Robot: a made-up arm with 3 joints.
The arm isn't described. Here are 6 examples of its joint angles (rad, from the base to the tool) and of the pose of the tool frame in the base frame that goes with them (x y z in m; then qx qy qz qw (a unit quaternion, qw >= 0)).
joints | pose
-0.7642 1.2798 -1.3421 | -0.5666 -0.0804 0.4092 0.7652 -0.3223 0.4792 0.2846
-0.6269 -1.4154 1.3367 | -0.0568 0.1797 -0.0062 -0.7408 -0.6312 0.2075 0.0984
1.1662 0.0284 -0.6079 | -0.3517 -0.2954 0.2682 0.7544 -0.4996 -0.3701 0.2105
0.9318 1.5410 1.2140 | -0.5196 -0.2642 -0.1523 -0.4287 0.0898 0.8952 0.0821
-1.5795 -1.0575 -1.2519 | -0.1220 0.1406 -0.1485 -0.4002 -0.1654 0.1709 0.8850
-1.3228 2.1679 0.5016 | -0.4660 -0.1864 0.4229 0.7053 -0.5997 -0.1573 0.3438
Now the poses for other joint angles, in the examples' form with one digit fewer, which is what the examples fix.
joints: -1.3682 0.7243 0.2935
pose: -0.480 0.299 0.312 0.158 -0.815 0.172 0.530
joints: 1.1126 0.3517 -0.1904
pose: -0.418 -0.331 0.199 0.658 -0.517 -0.531 0.131
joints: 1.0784 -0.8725 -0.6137
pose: -0.141 -0.038 0.356 0.596 -0.392 -0.284 0.640
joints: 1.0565 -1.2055 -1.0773
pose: -0.097 0.069 0.318 0.668 -0.213 -0.155 0.696
